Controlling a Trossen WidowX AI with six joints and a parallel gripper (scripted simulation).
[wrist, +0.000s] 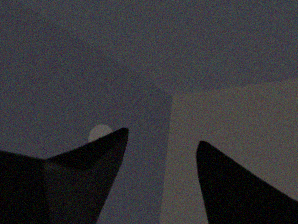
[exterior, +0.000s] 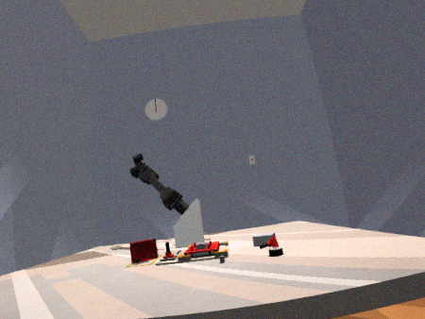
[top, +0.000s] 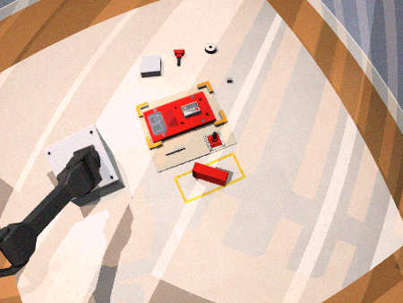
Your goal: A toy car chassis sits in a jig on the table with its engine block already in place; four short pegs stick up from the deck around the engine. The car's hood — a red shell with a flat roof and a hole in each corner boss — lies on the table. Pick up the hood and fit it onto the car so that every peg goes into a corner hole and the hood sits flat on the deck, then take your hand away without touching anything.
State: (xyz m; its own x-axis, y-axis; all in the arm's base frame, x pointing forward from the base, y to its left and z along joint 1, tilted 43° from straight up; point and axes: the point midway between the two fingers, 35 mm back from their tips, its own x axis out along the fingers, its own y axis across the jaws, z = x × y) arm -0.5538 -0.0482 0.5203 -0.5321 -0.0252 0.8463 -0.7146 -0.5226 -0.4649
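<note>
Now: the red hood 850 mm ahead of my gripper tip, 290 mm to the left of it and 520 mm below it. Also, from my gripper tip: grey engine block: 880 mm ahead, 500 mm to the left, 530 mm below; dark wheel: 1040 mm ahead, 720 mm to the left, 550 mm below; orange-cornered jig: 850 mm ahead, 490 mm to the left, 540 mm below.
</note>
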